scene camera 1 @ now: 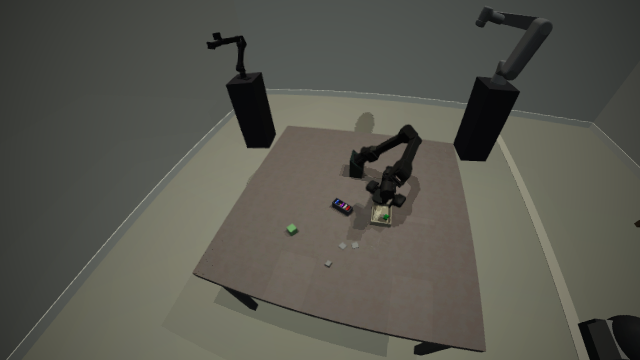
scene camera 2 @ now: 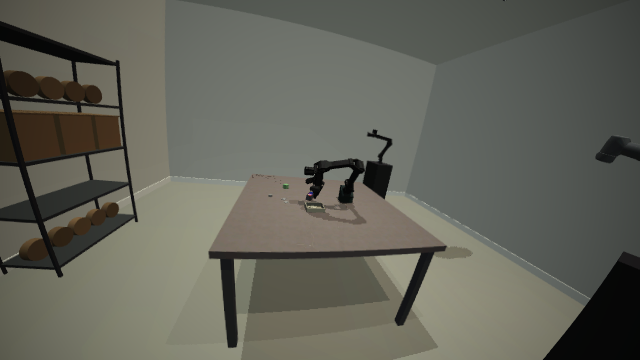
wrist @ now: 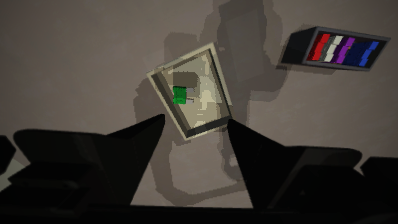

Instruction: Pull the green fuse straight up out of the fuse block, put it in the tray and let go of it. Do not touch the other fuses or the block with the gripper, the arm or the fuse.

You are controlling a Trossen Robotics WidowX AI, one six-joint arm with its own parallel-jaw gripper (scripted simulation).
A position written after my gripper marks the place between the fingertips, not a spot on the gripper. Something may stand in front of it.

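Observation:
My gripper [wrist: 196, 120] is open, and it's holding nothing. There's a tray as well [wrist: 200, 69].

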